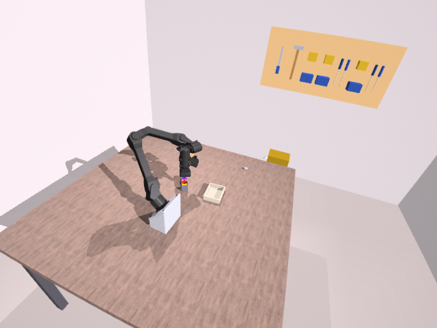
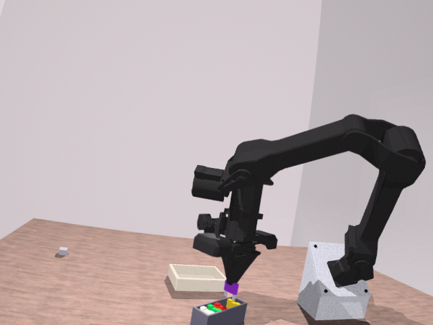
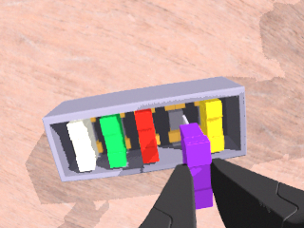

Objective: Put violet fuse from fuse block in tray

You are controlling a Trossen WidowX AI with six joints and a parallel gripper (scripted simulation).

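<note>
Now: gripper tip 20 cm to the left of the beige tray, 8 cm above it and 1 cm short of it. Also, from my gripper tip: violet fuse 1 cm below.
</note>
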